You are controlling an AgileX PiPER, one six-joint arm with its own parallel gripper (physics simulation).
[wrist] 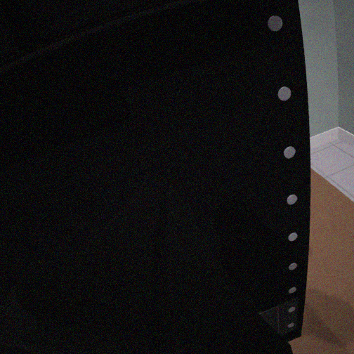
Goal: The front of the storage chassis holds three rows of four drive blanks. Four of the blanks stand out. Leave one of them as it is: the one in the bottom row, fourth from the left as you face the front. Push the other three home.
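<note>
The storage chassis (300, 175) fills most of the wrist view as a very dark, nearly black surface seen close up. A column of small grey round spots runs down its right side, smaller toward the bottom. A faint line slants across the upper left. The separate drive blanks cannot be made out in the dark, nor which of them stand out. A slightly lighter grey wedge-shaped patch shows low on the right beside the lowest spots. My gripper's fingers cannot be told apart from the dark, so their opening and any contact with the chassis are hidden.
A brown table top (330, 240) shows to the right of the chassis, with a shadow on it at the lower right. Beyond it are a pale tiled floor (335, 160) and a grey-green wall (320, 75) with a light skirting.
</note>
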